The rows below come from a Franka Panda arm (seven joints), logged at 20 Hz.
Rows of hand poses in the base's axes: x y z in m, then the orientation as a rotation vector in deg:
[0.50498 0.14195 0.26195 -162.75 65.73 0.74]
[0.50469 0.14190 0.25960 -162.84 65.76 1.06]
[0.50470 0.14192 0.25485 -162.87 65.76 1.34]
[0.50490 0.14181 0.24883 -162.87 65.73 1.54]
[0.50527 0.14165 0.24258 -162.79 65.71 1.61]
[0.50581 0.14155 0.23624 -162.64 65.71 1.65]
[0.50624 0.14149 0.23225 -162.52 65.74 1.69]
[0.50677 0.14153 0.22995 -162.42 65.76 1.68]
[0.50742 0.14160 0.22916 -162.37 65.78 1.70]
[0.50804 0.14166 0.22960 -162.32 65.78 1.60]
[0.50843 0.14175 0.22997 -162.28 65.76 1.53]
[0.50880 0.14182 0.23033 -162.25 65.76 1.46]
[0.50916 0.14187 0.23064 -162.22 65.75 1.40]
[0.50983 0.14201 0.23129 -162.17 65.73 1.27]
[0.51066 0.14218 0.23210 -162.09 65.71 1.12]
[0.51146 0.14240 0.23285 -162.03 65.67 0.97]
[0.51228 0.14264 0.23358 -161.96 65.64 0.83]
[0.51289 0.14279 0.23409 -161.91 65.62 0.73]
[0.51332 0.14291 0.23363 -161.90 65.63 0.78]
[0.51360 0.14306 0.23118 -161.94 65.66 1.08]
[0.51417 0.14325 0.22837 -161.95 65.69 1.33]
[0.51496 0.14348 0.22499 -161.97 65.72 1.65]
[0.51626 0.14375 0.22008 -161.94 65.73 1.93]
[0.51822 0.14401 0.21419 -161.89 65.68 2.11]
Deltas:
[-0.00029 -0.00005 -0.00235 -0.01 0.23 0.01]
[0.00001 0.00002 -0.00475 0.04 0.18 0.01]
[0.00020 -0.00011 -0.00602 0.06 0.12 0.02]
[0.00037 -0.00016 -0.00625 0.09 0.01 -0.01]
[0.00054 -0.00010 -0.00634 0.14 -0.03 -0.04]
[0.00043 -0.00006 -0.00399 0.10 -0.01 -0.05]
[0.00053 0.00004 -0.00230 0.08 -0.04 -0.04]
[0.00065 0.00007 -0.00079 0.04 0.00 -0.02]
[0.00062 0.00006 0.00044 0.02 -0.08 -0.02]
[0.00039 0.00009 0.00037 0.02 -0.06 0.00]
[0.00037 0.00007 0.00036 0.01 -0.05 -0.01]
[0.00036 0.00005 0.00031 0.02 -0.05 0.00]
[0.00067 0.00014 0.00065 0.02 -0.10 0.00]
[0.00083 0.00017 0.00081 0.04 -0.12 -0.01]
[0.00080 0.00022 0.00075 0.03 -0.12 0.00]
[0.00082 0.00024 0.00073 0.04 -0.11 0.00]
[0.00061 0.00015 0.00051 0.03 -0.08 0.00]
[0.00043 0.00012 -0.00046 0.02 0.03 -0.01]
[0.00028 0.00015 -0.00245 0.03 0.20 0.00]
[0.00057 0.00019 -0.00281 0.04 0.16 -0.01]
[0.00079 0.00023 -0.00338 0.05 0.21 0.00]
[0.00130 0.00027 -0.00491 0.09 0.16 -0.01]
[0.00196 0.00026 -0.00589 0.10 0.09 0.02]

